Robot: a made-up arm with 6 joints. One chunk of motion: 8 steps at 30 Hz.
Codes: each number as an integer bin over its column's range. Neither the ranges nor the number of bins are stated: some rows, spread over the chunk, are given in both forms.
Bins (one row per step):
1: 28 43 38 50 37 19
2: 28 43 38 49 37 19
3: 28 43 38 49 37 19
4: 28 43 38 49 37 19
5: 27 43 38 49 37 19
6: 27 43 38 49 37 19
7: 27 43 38 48 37 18
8: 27 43 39 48 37 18
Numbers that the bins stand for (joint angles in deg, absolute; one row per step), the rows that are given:
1: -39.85 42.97 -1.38 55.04 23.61 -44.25
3: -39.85 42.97 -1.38 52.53 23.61 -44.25
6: -44.04 42.97 -1.38 52.53 23.61 -44.25
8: -44.04 42.97 2.59 50.02 23.61 -45.84
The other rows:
2: -39.85 42.97 -1.38 52.53 23.61 -44.25
4: -39.85 42.97 -1.38 52.53 23.61 -44.25
5: -44.04 42.97 -1.38 52.53 23.61 -44.25
7: -44.04 42.97 -1.38 50.02 23.61 -45.84

